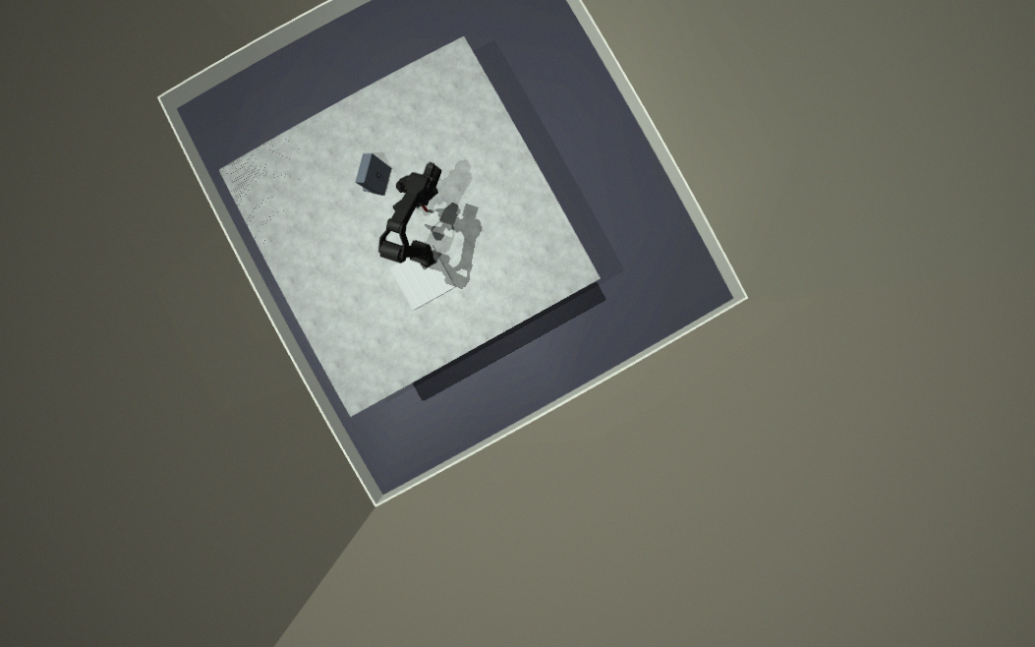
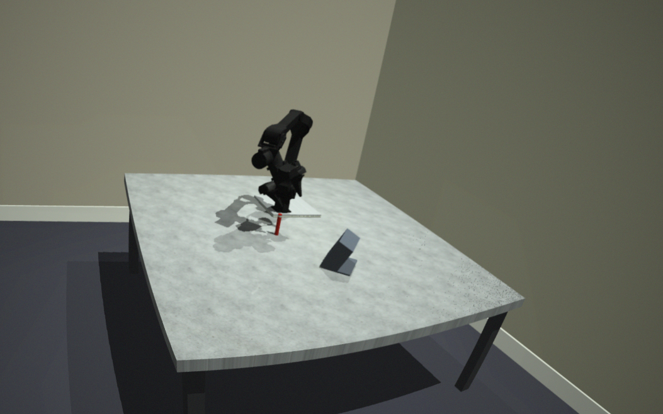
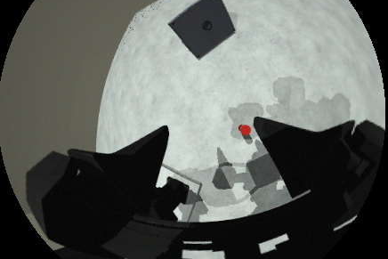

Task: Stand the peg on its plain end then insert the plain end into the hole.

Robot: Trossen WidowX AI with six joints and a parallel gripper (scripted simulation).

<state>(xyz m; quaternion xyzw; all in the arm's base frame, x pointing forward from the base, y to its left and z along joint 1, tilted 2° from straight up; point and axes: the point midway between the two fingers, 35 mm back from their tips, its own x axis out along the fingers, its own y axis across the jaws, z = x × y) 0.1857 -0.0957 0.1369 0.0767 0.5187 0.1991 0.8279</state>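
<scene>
The red peg is 7 cm below my gripper tip and 4 cm to the right of it. Also, from my gripper tip: grey sloped panel 24 cm ahead, 8 cm below, 7 cm to the left.
</scene>
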